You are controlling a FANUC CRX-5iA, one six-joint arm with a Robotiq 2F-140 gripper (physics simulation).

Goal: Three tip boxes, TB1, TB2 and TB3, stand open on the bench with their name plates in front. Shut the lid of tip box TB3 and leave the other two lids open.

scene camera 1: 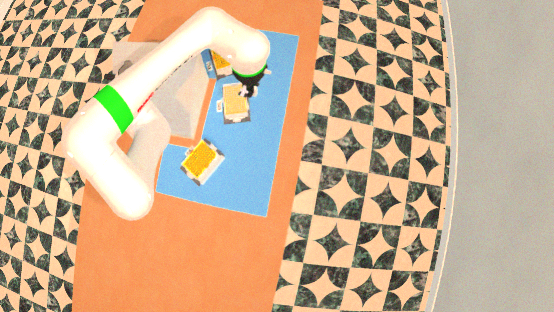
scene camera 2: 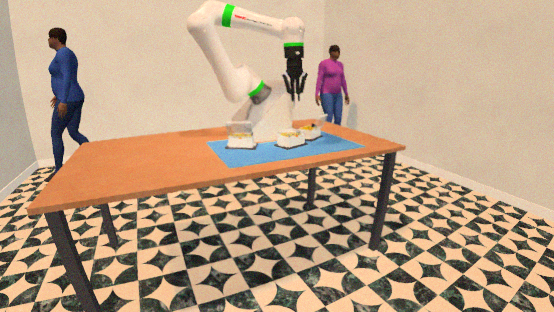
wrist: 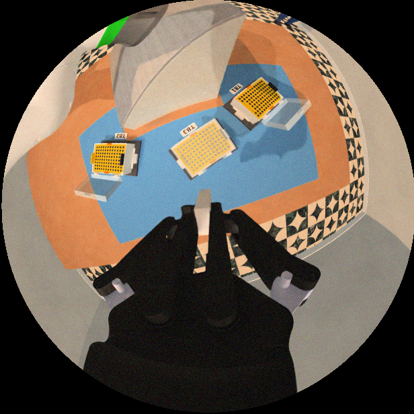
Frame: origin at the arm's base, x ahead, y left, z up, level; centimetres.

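Seen in the pictures: gripper, fingertip midpoint: [scene camera 1: 252, 93] [scene camera 2: 295, 108]; arm's base, link origin: [scene camera 2: 262, 96].
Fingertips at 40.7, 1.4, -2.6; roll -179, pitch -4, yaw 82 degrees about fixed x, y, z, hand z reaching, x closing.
Offsets run from my fingertips to a thing's top centre, as dx, dy, dz. "spot": to the spot under its first point. Level surfaces: height alone.
Tip box TB3 {-8.8, +1.5, -13.0} [scene camera 1: 235, 101] [scene camera 2: 291, 138] [wrist: 203, 148] stands in the middle with its clear lid down flat over the yellow rack, which looks pale through it. Tip box TB1 {-19.3, +19.2, -14.1} [scene camera 1: 220, 62] [scene camera 2: 311, 132] [wrist: 257, 99] has its clear lid [wrist: 287, 114] open; the arm partly hides this box in scene camera 1. Tip box TB2 [scene camera 1: 201, 161] [scene camera 2: 241, 140] [wrist: 111, 159] has its clear lid {spot: -7.0, -26.5, -8.9} [scene camera 2: 239, 127] [wrist: 98, 188] open. My gripper [scene camera 2: 296, 98] [wrist: 206, 199] is shut and empty. It hangs well above the boxes, apart from TB3.
The boxes stand on a blue mat {dz -20.7} [scene camera 1: 245, 170] [scene camera 2: 240, 160] [wrist: 135, 220] on the orange bench {dz -21.0} [scene camera 1: 175, 250] [scene camera 2: 125, 165]. The robot's pale base [scene camera 1: 187, 105] [wrist: 185, 70] stands close behind them. Two people, one in blue [scene camera 2: 66, 75] and one in magenta [scene camera 2: 331, 75], are beyond the bench.
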